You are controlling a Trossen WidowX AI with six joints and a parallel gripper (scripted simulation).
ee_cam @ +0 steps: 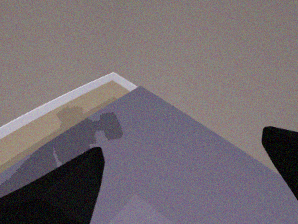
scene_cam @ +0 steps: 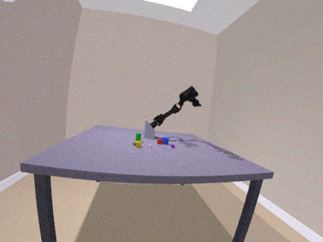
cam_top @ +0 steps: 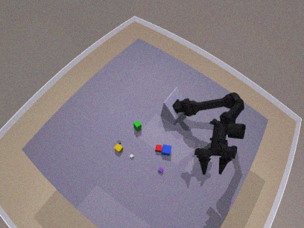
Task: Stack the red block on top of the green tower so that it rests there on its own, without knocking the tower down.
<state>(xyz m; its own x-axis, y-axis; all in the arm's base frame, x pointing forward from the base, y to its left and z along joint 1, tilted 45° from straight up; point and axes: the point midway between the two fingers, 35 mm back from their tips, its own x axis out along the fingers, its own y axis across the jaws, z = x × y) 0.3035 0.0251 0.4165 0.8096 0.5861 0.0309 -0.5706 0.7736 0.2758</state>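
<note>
The red block is 36 cm below my gripper tip, 27 cm to the right of it and 7 cm behind it. From my gripper tip the other things lie so: blue block (35 cm below, 23 cm to the right, 9 cm behind); small white cube (37 cm to the right, 37 cm below, 6 cm ahead); small purple cube (36 cm below, 19 cm to the right, 2 cm ahead).
</note>
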